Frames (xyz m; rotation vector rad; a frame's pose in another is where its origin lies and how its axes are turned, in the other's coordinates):
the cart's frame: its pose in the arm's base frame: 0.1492 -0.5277 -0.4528 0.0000 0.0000 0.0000
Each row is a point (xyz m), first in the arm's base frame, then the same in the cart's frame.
Working: the arm's base frame: its pose in the cart's frame: -0.1492 0.5277 0.4528 0.0000 0.0000 0.0000

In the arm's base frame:
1: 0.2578 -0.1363 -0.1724
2: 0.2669 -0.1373 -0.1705
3: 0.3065 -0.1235 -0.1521
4: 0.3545 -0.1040 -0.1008
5: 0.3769 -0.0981 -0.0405
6: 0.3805 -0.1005 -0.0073
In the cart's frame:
1: 0.1086 0.3914 0.2804
2: 0.1177 0.3904 0.2823
3: 0.1573 0.4042 0.3007
4: 0.2053 0.4237 0.3520
5: 0.2277 0.4296 0.4123
6: 0.2313 0.4272 0.4455

